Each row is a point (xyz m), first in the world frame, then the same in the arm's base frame.
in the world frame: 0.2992 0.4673 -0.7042
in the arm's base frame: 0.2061 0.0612 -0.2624
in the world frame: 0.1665 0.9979 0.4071
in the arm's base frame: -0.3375 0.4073 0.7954
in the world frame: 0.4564 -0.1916 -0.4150
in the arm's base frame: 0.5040 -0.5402 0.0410
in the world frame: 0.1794 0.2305 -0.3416
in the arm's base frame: 0.0941 -0.2368 0.0547
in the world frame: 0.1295 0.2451 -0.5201
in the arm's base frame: 0.0831 -0.2207 -0.1302
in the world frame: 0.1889 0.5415 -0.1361
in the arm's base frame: -0.0456 0.0388 0.2635
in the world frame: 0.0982 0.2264 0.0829
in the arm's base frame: -0.0732 -0.3093 0.4466
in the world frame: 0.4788 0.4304 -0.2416
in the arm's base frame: 0.2805 0.0361 0.2290
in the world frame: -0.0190 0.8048 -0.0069
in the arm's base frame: -0.3520 0.2086 0.3444
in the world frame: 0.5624 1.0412 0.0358
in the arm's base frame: 0.0938 0.6106 0.5324
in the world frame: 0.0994 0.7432 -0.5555
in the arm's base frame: -0.1013 0.2434 -0.1603
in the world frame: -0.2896 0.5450 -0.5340
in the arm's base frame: -0.3974 -0.0685 -0.2385
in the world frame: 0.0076 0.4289 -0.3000
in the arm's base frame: -0.1383 -0.1080 0.0579
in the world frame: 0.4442 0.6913 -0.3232
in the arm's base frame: 0.1806 0.2796 0.1475
